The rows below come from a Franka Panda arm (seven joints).
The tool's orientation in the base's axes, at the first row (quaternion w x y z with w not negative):
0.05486 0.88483 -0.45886 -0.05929
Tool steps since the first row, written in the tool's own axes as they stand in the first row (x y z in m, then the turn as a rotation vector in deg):
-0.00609 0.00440 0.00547 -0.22 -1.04 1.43
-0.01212 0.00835 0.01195 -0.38 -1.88 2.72
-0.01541 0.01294 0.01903 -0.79 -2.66 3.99
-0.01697 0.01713 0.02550 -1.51 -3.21 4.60
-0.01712 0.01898 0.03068 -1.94 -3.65 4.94
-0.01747 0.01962 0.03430 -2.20 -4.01 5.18
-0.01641 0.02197 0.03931 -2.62 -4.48 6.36
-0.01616 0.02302 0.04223 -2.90 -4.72 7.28
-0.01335 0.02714 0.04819 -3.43 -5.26 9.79
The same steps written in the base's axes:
-0.00788 0.00223 -0.00440 0.49 0.71 -1.56
-0.01551 0.00463 -0.00987 0.87 1.27 -2.95
-0.02219 0.00439 -0.01598 1.07 2.00 -4.30
-0.02746 0.00299 -0.02165 1.01 2.88 -4.94
-0.02984 0.00183 -0.02647 1.06 3.47 -5.32
-0.03112 0.00160 -0.02993 1.17 3.88 -5.60
-0.03319 -0.00083 -0.03457 1.12 4.44 -6.81
-0.03434 -0.00176 -0.03731 1.01 4.77 -7.74
-0.03698 -0.00668 -0.04272 0.76 5.40 -10.27

